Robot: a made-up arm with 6 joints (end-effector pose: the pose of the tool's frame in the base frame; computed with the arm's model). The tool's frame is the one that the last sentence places.
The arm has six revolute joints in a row. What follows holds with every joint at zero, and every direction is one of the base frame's. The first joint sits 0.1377 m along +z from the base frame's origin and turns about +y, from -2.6 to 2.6 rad. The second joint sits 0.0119 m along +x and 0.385 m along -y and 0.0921 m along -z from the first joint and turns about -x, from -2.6 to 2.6 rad. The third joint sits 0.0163 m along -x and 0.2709 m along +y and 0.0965 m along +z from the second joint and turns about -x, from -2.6 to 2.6 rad. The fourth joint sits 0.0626 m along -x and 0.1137 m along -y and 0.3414 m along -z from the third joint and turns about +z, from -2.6 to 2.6 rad. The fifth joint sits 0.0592 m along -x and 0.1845 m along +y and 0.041 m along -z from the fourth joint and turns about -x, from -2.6 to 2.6 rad. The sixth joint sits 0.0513 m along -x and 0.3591 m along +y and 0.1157 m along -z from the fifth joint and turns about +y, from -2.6 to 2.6 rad. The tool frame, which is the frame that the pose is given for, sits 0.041 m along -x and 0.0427 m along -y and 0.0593 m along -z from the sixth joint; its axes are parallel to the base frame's.
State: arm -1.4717 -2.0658 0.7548 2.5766 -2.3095 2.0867
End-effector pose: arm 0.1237 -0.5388 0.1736 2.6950 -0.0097 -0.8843
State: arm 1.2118 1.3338 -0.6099 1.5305 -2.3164 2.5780
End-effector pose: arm -0.2846 -0.4729 0.1091 -0.6419 -0.7578 -0.5521
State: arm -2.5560 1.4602 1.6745 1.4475 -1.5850 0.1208
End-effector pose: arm 0.5190 -0.0318 0.1361 0.9993 -0.0086 -1.5681
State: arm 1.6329 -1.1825 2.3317 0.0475 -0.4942 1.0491
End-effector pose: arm -0.2797 -0.5114 0.4292 3.0533 0.4482 -2.5284
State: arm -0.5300 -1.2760 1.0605 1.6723 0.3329 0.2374
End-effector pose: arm -0.1603 -0.5750 -0.5347 -0.8766 0.0186 1.5854
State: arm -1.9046 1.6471 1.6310 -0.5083 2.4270 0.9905
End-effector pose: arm -0.0098 -0.1045 -0.1719 -0.6317 -0.4543 0.8130
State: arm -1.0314 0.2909 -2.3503 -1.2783 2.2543 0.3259
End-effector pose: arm -0.2792 0.3644 0.0157 -0.4864 0.4804 0.3223
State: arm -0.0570 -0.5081 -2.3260 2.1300 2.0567 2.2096
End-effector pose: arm -0.0296 0.2122 0.8032 1.5427 0.3505 0.0099
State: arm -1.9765 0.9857 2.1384 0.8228 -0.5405 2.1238
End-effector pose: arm 0.2072 -0.2710 -0.3335 -1.1237 1.1474 2.9594
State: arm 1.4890 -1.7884 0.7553 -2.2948 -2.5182 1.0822
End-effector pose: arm 0.1234 -0.4278 0.1013 0.7360 0.0938 -1.7949
